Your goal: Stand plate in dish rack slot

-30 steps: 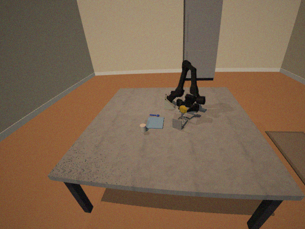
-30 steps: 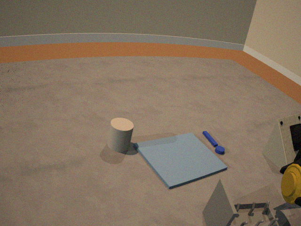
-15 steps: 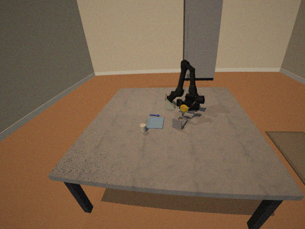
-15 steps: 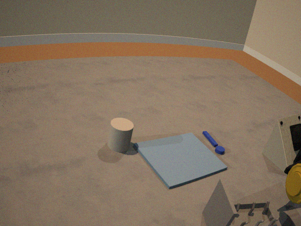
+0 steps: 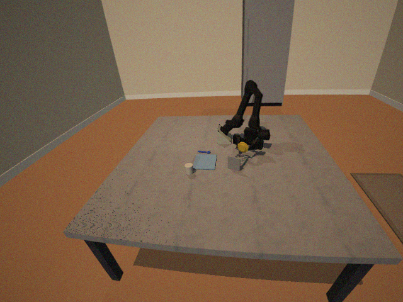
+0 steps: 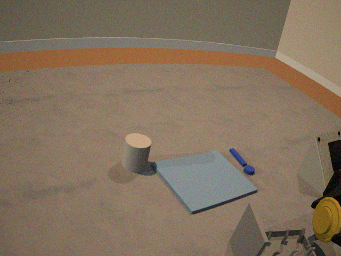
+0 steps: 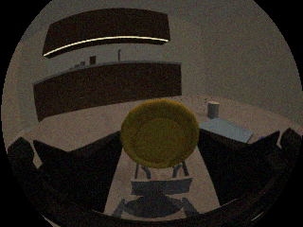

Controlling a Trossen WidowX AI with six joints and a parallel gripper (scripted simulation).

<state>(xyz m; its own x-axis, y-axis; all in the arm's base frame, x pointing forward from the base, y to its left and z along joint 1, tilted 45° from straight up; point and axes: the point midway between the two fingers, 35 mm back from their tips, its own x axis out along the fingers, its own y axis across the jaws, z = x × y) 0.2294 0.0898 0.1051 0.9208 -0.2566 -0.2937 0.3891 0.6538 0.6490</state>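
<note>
Now: gripper tip 5 cm short of the grey dish rack, 5 cm above it and 2 cm to the left of it. Also, from my gripper tip: light blue mat 22 cm to the right, 7 cm below, 4 cm ahead; small blue spoon 23 cm to the right, 7 cm below, 6 cm behind; yellow plate 1 cm behind.
</note>
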